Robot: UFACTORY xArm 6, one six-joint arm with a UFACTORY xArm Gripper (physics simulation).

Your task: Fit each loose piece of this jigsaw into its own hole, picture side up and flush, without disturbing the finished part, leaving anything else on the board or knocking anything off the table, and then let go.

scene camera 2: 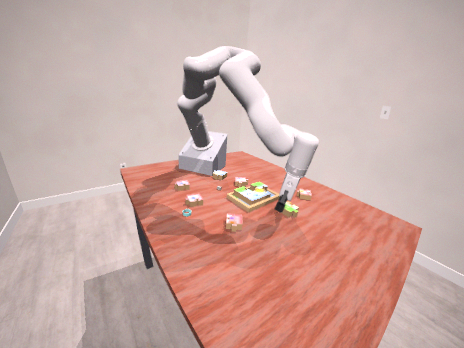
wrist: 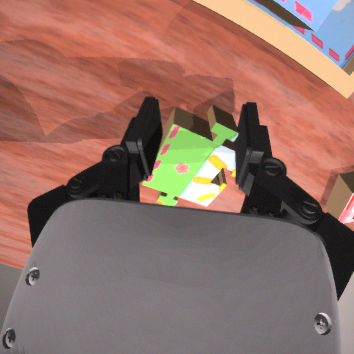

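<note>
A green and white jigsaw piece (scene camera 2: 290, 209) (wrist: 182, 160) with a pink flower and yellow shapes lies picture side up beside the board, turned slightly between the fingers. My gripper (scene camera 2: 281, 204) (wrist: 198, 117) is shut on it, one finger against its green edge side and the other against the tab side. The jigsaw board (scene camera 2: 248, 207) (wrist: 300, 50) has a light wooden rim; blue picture with pink dashes shows inside, and part stands raised. Other loose pieces (scene camera 2: 233, 222) (scene camera 2: 194, 200) (scene camera 2: 182, 185) (scene camera 2: 219, 174) (scene camera 2: 241, 181) lie on the table.
Another loose pinkish piece (scene camera 2: 305, 194) (wrist: 340, 195) lies close to the gripper, on the side away from the front. A teal ring (scene camera 2: 186, 212) and a small grey object (scene camera 2: 219, 188) lie left of the board. The robot base (scene camera 2: 200, 159) stands at the back.
</note>
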